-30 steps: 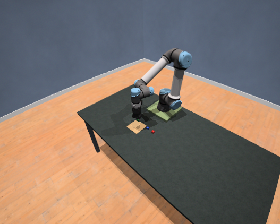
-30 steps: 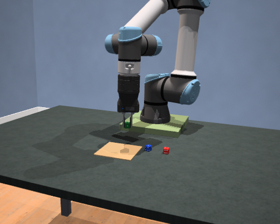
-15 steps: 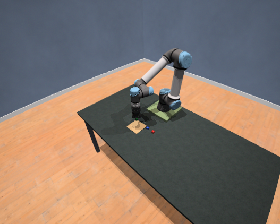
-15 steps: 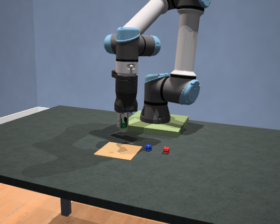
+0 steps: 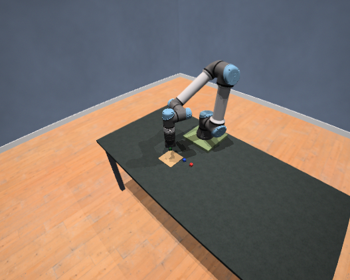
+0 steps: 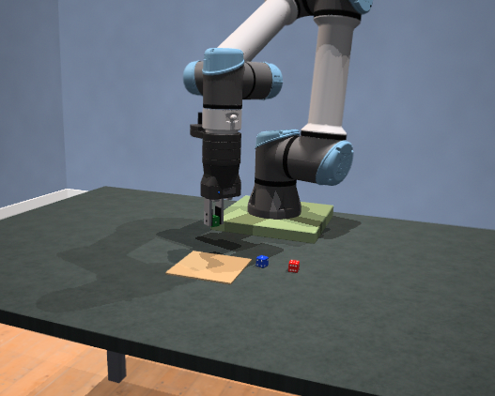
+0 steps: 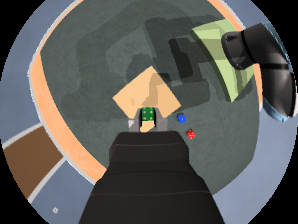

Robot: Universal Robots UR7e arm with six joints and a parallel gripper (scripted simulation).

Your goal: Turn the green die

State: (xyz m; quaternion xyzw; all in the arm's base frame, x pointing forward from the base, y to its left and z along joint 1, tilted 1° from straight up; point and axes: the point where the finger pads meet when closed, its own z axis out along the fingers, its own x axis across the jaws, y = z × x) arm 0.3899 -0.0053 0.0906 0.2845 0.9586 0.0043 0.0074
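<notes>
The green die is 10 mm below my hand. Also, from my hand: red die 160 mm to the left, 110 mm below, 60 mm behind; then tan mat 110 mm below, 10 mm to the right; then blue die 110 mm below, 90 mm to the left, 60 mm behind.
</notes>
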